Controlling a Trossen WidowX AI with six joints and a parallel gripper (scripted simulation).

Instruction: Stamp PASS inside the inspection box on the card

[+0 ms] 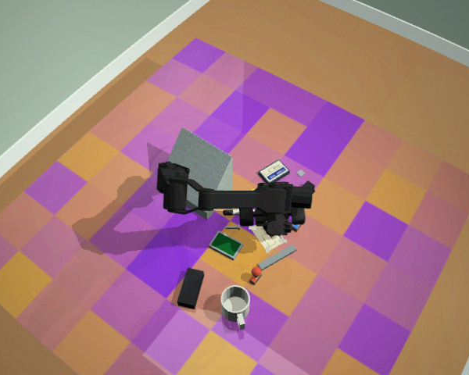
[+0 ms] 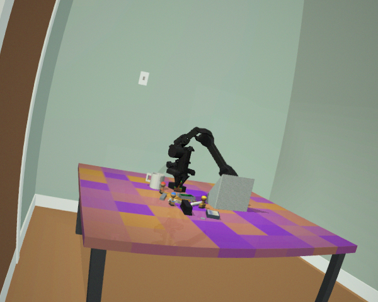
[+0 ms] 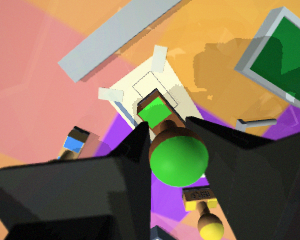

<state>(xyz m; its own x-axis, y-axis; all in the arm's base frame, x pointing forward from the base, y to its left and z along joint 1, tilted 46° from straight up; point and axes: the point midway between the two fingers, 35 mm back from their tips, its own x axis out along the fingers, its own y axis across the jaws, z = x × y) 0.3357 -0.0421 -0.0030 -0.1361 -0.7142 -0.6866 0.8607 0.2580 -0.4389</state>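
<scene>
Right now my gripper tip is 11 cm past the yellow-knobbed stamp, 10 cm to the right of it and 5 cm above it. The rest, counted from my gripper tip: green-knobbed stamp right at my gripper tip; then grey bar 7 cm below, 5 cm to the right, 5 cm ahead; then card 8 cm below, 1 cm to the left, 1 cm behind.
</scene>
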